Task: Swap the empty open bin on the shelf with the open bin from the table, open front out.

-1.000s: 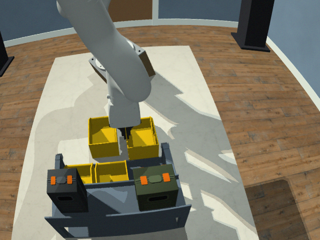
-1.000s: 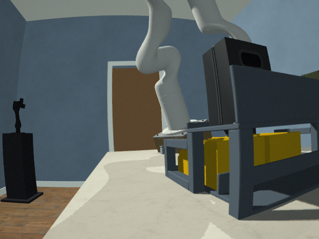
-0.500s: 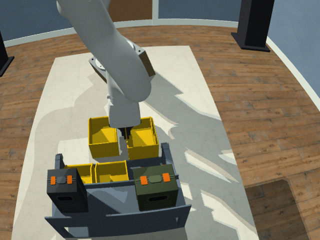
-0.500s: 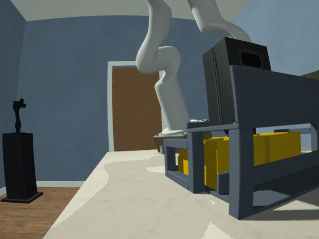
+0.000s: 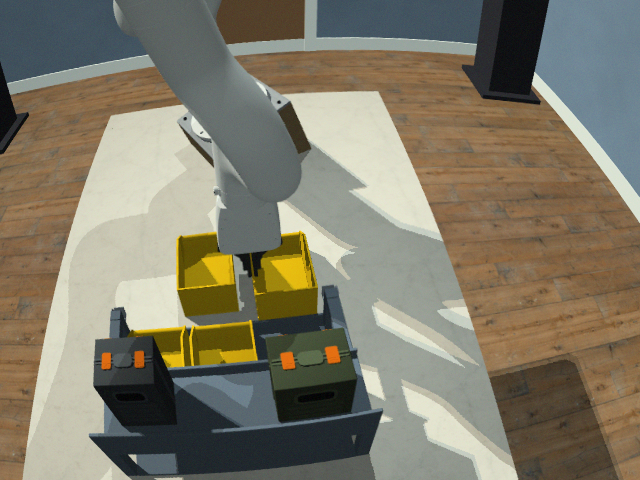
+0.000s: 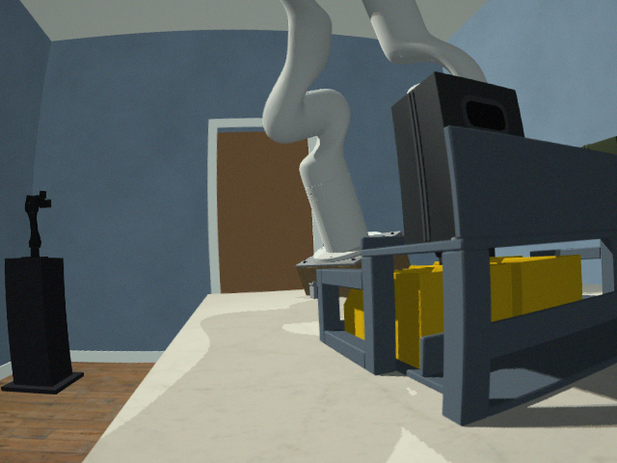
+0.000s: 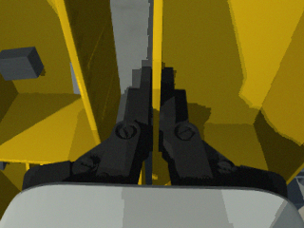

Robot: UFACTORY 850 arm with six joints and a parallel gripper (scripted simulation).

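My gripper is now 10 cm short of the shelf lip, 5 cm to the left of it and 5 cm above it. Round my hand: dark grey case: 30 cm ahead, 15 cm to the right, 10 cm above; green case: 28 cm ahead, 8 cm to the left, 8 cm above.
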